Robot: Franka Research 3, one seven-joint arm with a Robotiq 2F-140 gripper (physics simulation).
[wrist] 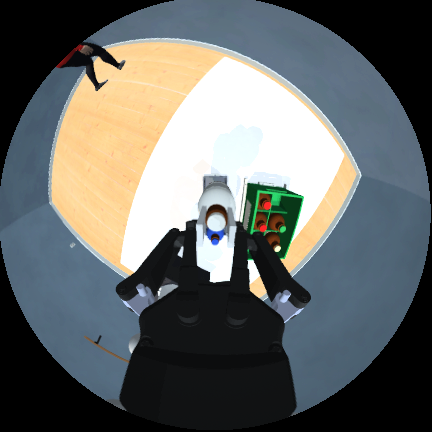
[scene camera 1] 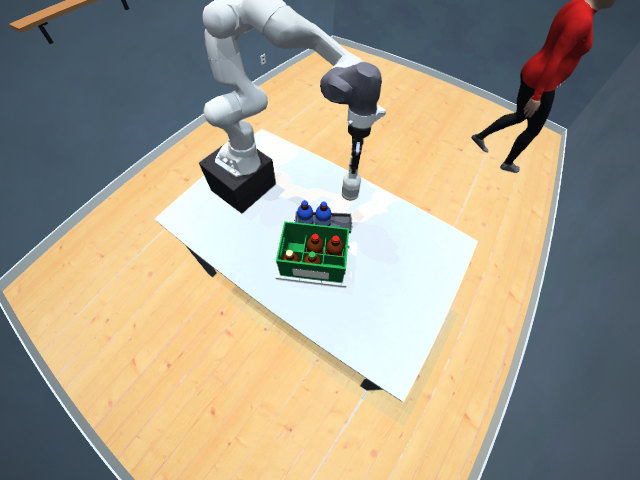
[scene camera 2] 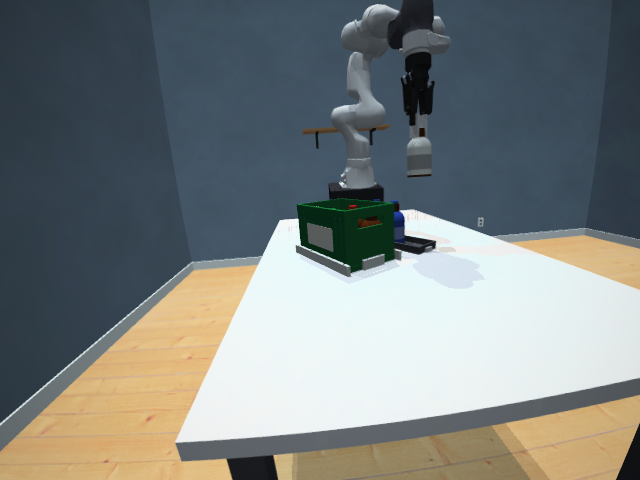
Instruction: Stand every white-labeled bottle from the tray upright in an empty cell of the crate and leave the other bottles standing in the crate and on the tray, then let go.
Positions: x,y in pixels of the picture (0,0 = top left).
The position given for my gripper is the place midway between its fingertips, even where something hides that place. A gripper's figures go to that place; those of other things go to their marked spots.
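A white bottle (wrist: pixel 216 195) is 0.22 m from the lens; my gripper (wrist: pixel 216 214) is likewise 0.22 m from the lens.
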